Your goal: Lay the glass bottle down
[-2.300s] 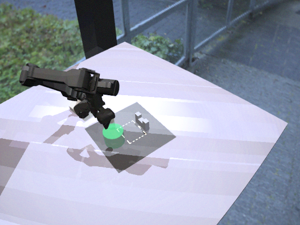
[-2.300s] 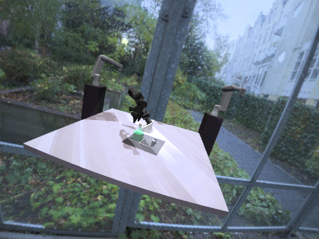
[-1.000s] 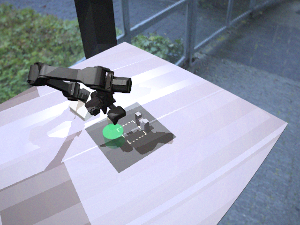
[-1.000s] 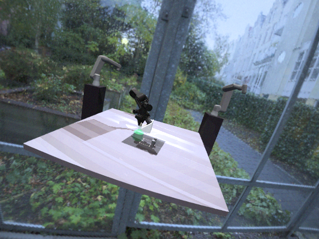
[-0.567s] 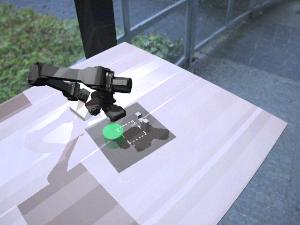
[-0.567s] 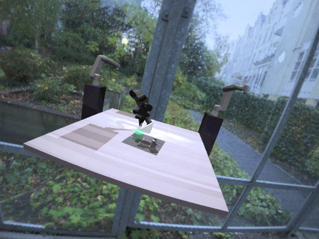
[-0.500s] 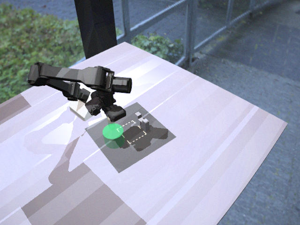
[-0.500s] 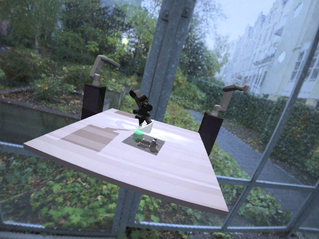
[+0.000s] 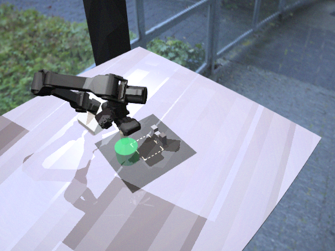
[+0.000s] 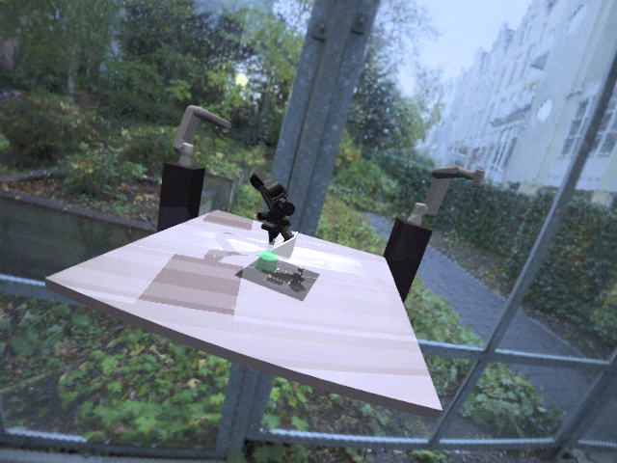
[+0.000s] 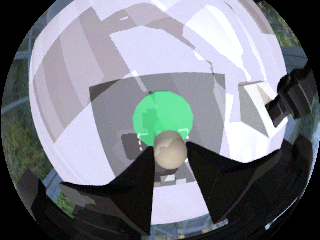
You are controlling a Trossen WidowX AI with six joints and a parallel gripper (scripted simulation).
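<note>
The mat lies 20 mm ahead of my gripper tip, 80 mm to the left of it and 140 mm below it. From my gripper tip the other things lie so: glass bottle (50 mm below).
</note>
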